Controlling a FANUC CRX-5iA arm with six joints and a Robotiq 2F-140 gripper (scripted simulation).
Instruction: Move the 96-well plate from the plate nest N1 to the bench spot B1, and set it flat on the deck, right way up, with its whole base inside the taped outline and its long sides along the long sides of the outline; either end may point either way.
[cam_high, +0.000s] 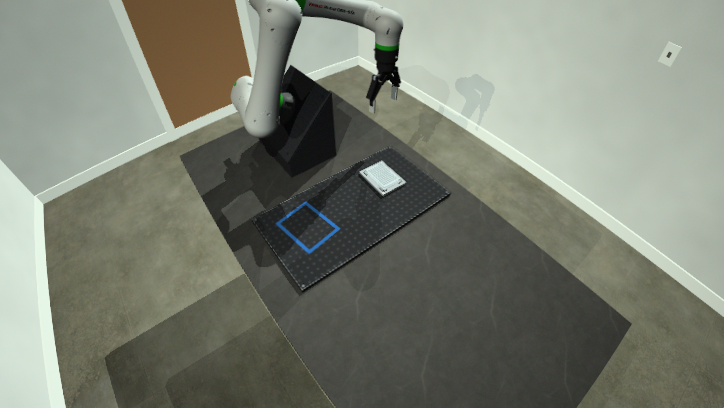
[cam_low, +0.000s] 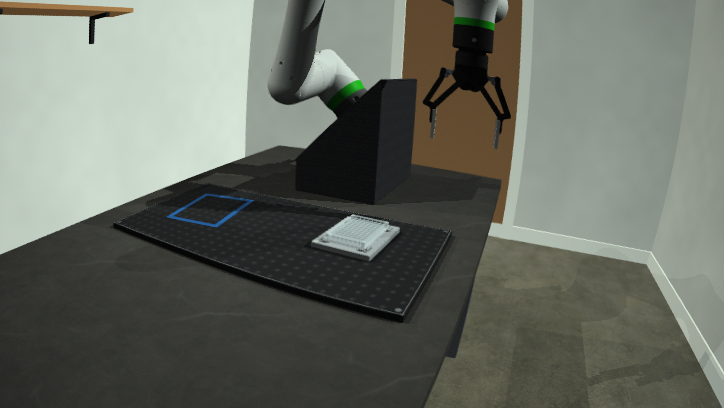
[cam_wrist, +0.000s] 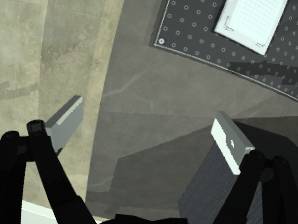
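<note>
My hand is 21 cm short of the white 96-well plate, 14 cm to the left of it and 18 cm above it. Also, from my hand: grey plate nest 21 cm ahead, 14 cm to the right, 20 cm below.
</note>
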